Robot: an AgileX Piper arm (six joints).
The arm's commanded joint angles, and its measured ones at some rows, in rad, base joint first. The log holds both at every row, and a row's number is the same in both.
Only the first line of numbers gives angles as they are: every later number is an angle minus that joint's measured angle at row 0.
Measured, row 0: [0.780, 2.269, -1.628, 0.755, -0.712, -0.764]
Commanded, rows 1 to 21: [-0.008, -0.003, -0.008, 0.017, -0.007, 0.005]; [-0.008, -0.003, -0.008, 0.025, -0.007, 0.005]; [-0.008, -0.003, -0.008, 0.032, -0.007, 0.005]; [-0.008, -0.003, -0.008, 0.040, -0.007, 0.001]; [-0.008, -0.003, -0.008, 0.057, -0.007, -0.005]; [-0.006, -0.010, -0.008, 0.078, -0.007, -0.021]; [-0.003, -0.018, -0.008, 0.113, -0.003, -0.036]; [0.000, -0.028, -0.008, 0.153, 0.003, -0.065]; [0.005, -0.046, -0.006, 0.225, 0.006, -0.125]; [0.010, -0.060, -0.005, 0.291, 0.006, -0.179]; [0.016, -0.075, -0.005, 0.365, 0.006, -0.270]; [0.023, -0.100, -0.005, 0.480, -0.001, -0.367]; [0.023, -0.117, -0.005, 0.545, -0.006, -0.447]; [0.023, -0.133, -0.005, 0.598, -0.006, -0.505]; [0.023, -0.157, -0.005, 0.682, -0.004, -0.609]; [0.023, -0.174, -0.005, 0.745, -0.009, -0.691]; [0.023, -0.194, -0.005, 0.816, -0.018, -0.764]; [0.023, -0.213, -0.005, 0.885, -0.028, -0.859]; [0.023, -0.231, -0.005, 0.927, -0.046, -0.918]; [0.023, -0.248, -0.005, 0.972, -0.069, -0.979]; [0.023, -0.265, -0.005, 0.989, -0.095, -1.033]
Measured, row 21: [0.022, -0.196, 0.000, 0.821, -0.012, -0.779]
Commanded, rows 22 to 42: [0.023, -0.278, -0.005, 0.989, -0.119, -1.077]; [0.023, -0.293, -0.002, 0.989, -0.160, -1.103]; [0.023, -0.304, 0.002, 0.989, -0.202, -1.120]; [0.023, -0.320, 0.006, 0.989, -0.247, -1.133]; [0.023, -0.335, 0.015, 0.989, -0.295, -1.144]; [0.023, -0.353, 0.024, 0.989, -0.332, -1.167]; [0.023, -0.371, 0.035, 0.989, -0.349, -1.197]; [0.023, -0.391, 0.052, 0.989, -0.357, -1.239]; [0.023, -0.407, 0.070, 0.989, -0.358, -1.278]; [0.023, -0.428, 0.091, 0.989, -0.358, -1.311]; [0.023, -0.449, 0.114, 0.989, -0.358, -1.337]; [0.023, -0.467, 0.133, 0.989, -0.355, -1.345]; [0.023, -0.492, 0.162, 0.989, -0.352, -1.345]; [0.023, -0.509, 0.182, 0.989, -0.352, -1.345]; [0.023, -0.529, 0.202, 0.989, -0.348, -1.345]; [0.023, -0.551, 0.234, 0.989, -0.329, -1.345]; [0.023, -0.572, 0.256, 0.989, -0.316, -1.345]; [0.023, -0.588, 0.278, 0.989, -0.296, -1.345]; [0.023, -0.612, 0.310, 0.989, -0.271, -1.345]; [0.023, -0.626, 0.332, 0.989, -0.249, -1.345]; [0.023, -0.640, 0.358, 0.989, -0.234, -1.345]
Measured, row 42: [0.022, -0.572, 0.272, 0.994, -0.310, -1.331]
